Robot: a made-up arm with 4 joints.
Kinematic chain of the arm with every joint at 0, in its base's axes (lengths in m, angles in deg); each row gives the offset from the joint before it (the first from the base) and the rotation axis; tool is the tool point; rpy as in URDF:
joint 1: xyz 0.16 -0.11 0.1 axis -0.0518 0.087 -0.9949
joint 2: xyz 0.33 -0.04 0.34 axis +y
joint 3: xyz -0.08 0 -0.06 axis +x
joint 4: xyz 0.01 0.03 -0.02 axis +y
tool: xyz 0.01 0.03 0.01 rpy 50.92 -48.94 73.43
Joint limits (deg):
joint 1: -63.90..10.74
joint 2: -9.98..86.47
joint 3: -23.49..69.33
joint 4: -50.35..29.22
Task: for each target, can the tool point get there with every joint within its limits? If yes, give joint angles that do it. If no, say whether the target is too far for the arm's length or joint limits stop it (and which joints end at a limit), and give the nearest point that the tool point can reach.
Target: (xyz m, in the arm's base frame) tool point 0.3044 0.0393 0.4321
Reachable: yes | joints -42.44 36.77 -11.52 -25.09
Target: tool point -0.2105 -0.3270 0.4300
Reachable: no: joint limits stop it (at a limit: joint 1, joint 3, joint 4) | nearest point 0.2269 0.0551 0.4658 | short by 0.582 m
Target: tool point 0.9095 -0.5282 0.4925
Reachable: no: too far | nearest point 0.4788 -0.1791 0.5035 | short by 0.555 m
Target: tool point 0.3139 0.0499 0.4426
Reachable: yes | joints -42.28 27.21 13.76 -39.15
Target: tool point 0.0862 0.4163 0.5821
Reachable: no: too far | nearest point 0.2627 0.1257 0.5246 | short by 0.345 m
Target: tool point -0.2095 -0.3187 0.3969
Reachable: no: joint limits stop it (at a limit: joint 1, joint 3, joint 4) | nearest point 0.2272 0.0556 0.4599 | short by 0.579 m
